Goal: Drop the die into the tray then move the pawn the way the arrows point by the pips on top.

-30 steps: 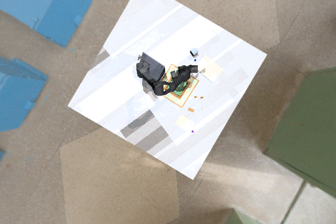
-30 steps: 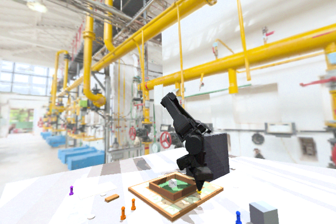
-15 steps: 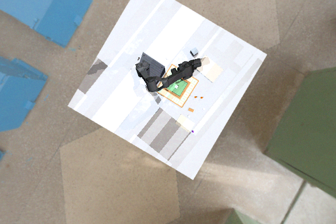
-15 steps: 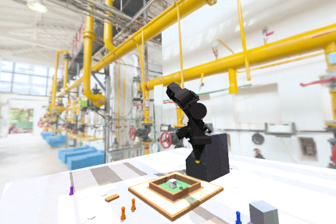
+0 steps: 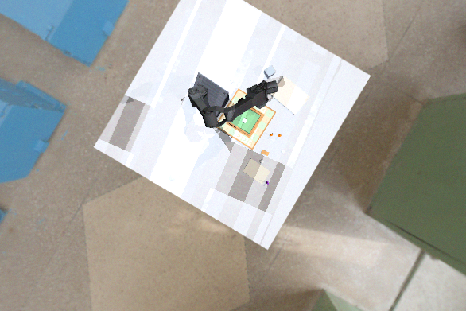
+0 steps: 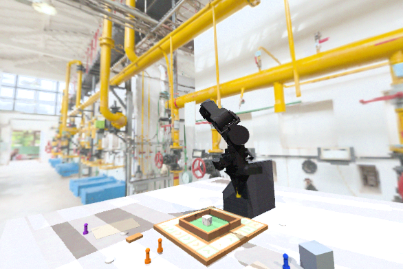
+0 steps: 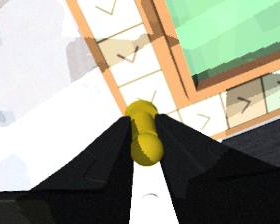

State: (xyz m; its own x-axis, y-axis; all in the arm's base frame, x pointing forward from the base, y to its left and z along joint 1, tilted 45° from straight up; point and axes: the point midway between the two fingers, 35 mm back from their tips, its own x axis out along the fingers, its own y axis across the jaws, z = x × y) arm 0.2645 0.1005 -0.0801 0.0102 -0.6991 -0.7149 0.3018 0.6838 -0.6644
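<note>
The white die is 12 cm to the right of my gripper tip, 11 cm below it and 3 cm ahead of it. From my gripper tip the other things lie so: yellow pawn (1 cm above); grey cube (22 cm to the left, 11 cm below, 1 cm behind); blue pawn (17 cm to the left, 12 cm below, 4 cm ahead).
</note>
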